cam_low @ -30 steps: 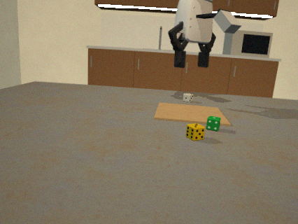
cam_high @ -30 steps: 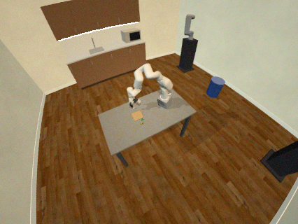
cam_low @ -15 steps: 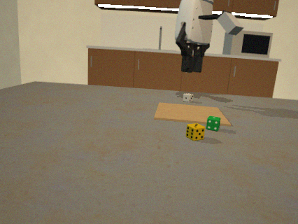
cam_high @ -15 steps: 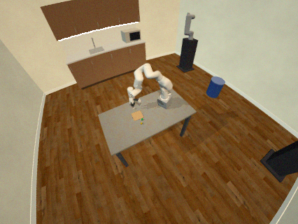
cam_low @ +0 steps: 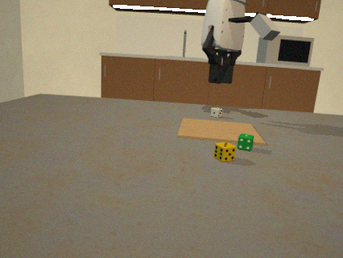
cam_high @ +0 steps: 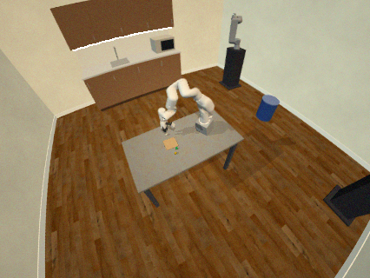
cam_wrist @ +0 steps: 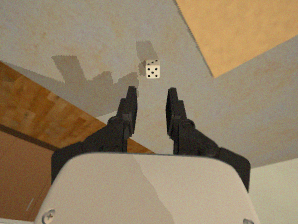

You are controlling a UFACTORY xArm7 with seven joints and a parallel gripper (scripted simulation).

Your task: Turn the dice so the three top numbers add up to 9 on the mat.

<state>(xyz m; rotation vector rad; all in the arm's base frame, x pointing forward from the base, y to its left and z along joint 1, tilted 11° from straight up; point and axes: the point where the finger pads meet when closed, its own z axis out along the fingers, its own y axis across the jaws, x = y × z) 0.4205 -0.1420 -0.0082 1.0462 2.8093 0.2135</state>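
Now: hand 9 cm above the white die. The rest, counted from my hand: tan mat 1 cm ahead, 13 cm to the left, 10 cm below; then green die 3 cm behind, 23 cm to the left, 9 cm below; then yellow die 1 cm ahead, 29 cm to the left, 9 cm below.
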